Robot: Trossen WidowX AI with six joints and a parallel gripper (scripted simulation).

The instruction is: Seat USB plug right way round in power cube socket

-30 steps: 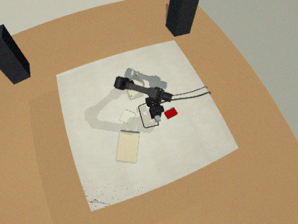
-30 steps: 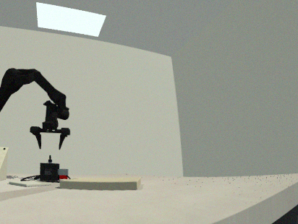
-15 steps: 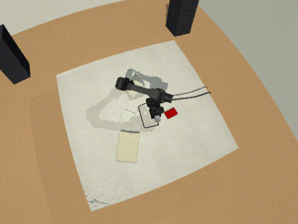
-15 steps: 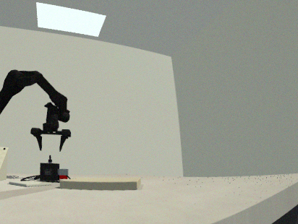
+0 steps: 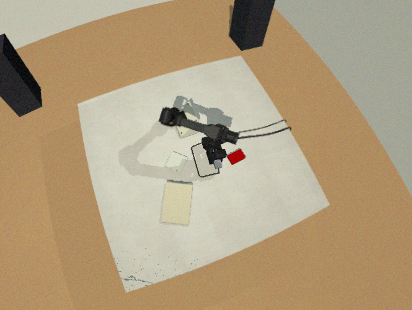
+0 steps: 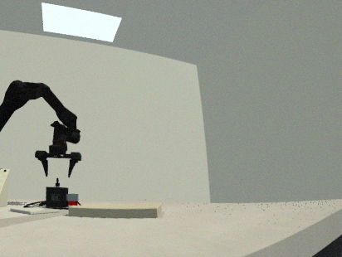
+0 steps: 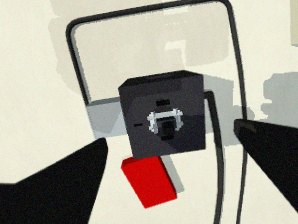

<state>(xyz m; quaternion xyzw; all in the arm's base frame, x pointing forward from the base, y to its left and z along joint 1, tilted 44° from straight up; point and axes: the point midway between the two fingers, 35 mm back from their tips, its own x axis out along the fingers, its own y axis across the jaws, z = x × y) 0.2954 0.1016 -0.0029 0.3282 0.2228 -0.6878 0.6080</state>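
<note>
Right now the silver USB plug is 20 mm below my gripper tip. From my gripper tip the other things lie so: tan slab 300 mm to the right, 170 mm ahead, 100 mm below; then red block 130 mm to the left, 110 mm below, 50 mm ahead; then white square pad 210 mm to the right, 110 mm below, 60 mm behind.
</note>
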